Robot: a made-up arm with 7 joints.
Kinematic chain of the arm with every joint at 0, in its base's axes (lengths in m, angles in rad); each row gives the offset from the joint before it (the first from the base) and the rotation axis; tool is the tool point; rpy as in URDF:
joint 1: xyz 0 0 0 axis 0.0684 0.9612 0.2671
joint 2: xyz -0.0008 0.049 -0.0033 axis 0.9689 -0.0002 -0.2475
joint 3: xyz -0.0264 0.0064 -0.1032 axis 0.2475 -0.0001 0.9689
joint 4: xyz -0.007 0 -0.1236 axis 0.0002 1 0
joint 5: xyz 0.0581 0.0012 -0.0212 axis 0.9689 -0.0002 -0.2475
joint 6: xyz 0.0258 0 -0.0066 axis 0.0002 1 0
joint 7: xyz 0.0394 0 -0.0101 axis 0.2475 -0.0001 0.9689
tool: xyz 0 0 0 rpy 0 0.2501 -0.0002
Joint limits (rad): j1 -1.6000..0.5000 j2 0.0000..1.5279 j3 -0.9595..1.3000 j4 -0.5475..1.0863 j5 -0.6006..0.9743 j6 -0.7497..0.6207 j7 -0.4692..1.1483
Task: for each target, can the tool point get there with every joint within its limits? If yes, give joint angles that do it. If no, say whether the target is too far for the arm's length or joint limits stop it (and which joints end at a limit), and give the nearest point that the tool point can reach.
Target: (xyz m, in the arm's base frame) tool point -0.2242 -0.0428 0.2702
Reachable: no: joint limits stop it (at a limit: joint 1, joint 2, joint 4) | nearest point 0.0003 0.1956 0.1439 | short by 0.351 m
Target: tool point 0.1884 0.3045 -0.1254
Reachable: yes | joints -0.4924 1.1242 -0.1543 0.6110 -0.4085 0.3481 -0.2740
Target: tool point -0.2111 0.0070 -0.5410
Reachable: no: too far | nearest point -0.1305 0.0251 -0.3325 | short by 0.224 m
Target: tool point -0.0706 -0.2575 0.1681
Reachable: no: joint limits stop it (at a limit: joint 1, joint 2, joint 4) | nearest point 0.1498 -0.1127 0.0183 | short by 0.303 m
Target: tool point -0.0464 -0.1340 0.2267
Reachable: no: joint limits stop it (at a limit: joint 1, joint 2, joint 4) | nearest point 0.1631 -0.0825 0.0527 | short by 0.277 m
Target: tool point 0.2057 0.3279 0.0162
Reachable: yes | joints -0.8551 1.3852 -0.1360 0.8752 -0.3628 -0.2713 0.2031
